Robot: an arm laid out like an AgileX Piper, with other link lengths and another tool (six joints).
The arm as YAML. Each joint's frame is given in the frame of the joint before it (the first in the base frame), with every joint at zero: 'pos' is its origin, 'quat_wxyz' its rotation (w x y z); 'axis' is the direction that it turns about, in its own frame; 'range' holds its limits. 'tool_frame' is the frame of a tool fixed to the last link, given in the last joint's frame.
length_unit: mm
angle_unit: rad
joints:
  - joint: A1
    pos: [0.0, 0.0, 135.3]
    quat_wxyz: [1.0, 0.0, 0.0, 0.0]
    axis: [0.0, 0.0, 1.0]
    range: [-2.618, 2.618]
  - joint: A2
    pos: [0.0, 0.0, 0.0]
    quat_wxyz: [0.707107, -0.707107, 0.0, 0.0]
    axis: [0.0, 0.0, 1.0]
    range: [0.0, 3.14]
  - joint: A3
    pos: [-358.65, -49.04, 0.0]
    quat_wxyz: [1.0, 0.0, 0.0, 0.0]
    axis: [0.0, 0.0, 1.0]
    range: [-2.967, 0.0]
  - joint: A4
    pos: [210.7, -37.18, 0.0]
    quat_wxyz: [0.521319, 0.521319, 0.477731, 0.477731]
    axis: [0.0, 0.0, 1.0]
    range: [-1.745, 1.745]
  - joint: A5
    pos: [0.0, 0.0, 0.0]
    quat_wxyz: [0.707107, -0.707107, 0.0, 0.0]
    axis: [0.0, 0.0, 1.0]
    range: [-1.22, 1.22]
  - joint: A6
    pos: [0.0, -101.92, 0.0]
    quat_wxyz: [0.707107, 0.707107, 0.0, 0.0]
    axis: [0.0, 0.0, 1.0]
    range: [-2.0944, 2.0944]
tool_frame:
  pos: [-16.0, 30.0, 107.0]
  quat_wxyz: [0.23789, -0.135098, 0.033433, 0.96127]
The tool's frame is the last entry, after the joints.
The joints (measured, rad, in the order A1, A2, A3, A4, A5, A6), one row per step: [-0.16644 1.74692 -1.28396 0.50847 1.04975 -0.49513]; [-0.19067 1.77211 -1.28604 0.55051 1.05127 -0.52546]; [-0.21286 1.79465 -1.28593 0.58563 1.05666 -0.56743]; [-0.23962 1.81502 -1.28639 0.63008 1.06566 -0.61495]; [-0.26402 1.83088 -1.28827 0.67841 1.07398 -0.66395]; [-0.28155 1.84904 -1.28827 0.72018 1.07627 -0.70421]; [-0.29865 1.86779 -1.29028 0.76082 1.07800 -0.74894]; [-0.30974 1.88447 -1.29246 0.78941 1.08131 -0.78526]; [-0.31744 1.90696 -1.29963 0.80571 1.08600 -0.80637]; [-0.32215 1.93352 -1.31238 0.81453 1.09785 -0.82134]
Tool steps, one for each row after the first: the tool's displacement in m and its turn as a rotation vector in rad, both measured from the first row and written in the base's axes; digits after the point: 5 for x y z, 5 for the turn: [0.00627 -0.00378 -0.00401 0.03527 0.00494 -0.01267]; [0.01014 -0.00737 -0.00832 0.06283 0.00724 -0.00969]; [0.01418 -0.01152 -0.01037 0.09845 0.00292 -0.00948]; [0.01860 -0.01482 -0.00968 0.13520 -0.01209 -0.00853]; [0.02347 -0.01730 -0.01098 0.16626 -0.02377 -0.01003]; [0.02878 -0.02030 -0.01212 0.19385 -0.04068 -0.00825]; [0.03255 -0.02213 -0.01397 0.21343 -0.05195 -0.00193]; [0.03675 -0.02431 -0.01854 0.22809 -0.05080 0.00103]; [0.04054 -0.02562 -0.02426 0.24226 -0.04135 0.00933]
